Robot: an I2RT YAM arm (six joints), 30 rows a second.
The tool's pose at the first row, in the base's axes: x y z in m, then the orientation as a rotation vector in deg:
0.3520 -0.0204 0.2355 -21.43 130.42 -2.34
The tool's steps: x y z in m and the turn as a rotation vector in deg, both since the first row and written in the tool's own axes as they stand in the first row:
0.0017 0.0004 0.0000 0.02 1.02 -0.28
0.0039 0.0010 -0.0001 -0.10 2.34 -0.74
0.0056 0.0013 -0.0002 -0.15 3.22 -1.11
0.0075 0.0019 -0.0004 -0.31 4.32 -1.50
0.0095 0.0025 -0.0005 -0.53 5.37 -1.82
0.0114 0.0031 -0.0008 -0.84 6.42 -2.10
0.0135 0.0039 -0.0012 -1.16 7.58 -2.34
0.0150 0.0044 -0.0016 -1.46 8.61 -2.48
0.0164 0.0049 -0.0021 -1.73 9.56 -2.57
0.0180 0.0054 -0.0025 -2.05 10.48 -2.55
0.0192 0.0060 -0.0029 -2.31 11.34 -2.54
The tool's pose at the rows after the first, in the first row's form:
0.3508 -0.0205 0.2342 -21.80 131.37 -2.71
0.3492 -0.0205 0.2326 -22.47 132.60 -3.07
0.3480 -0.0207 0.2314 -22.97 133.41 -3.38
0.3465 -0.0207 0.2300 -23.57 134.43 -3.62
0.3450 -0.0207 0.2286 -24.13 135.43 -3.74
0.3435 -0.0207 0.2273 -24.68 136.44 -3.75
0.3417 -0.0206 0.2259 -25.21 137.57 -3.74
0.3403 -0.0205 0.2250 -25.60 138.58 -3.67
0.3389 -0.0205 0.2243 -25.92 139.53 -3.60
0.3375 -0.0205 0.2233 -26.13 140.47 -3.40
0.3363 -0.0203 0.2226 -26.31 141.34 -3.26

